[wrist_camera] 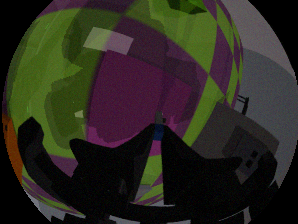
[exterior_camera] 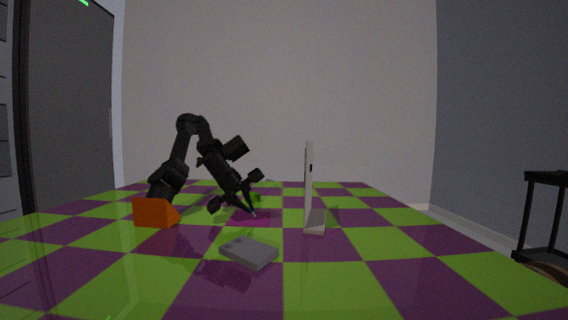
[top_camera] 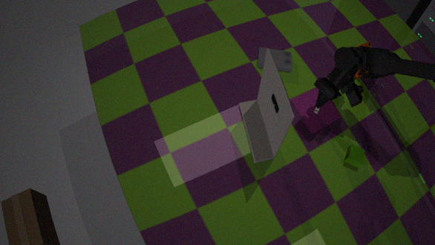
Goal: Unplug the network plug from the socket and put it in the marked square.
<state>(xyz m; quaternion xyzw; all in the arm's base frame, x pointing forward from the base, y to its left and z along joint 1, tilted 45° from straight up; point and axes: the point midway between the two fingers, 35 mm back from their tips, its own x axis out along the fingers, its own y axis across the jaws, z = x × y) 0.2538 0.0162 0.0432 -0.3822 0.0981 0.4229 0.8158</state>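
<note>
The network plug is right at my gripper tip. Also, from my gripper tip: flat grey block: 200 mm to the right, 10 mm below, 10 mm ahead; magenta marked square: 20 mm below, 10 mm behind; upright panel: 170 mm ahead, 80 mm above, 30 mm to the right.
</note>
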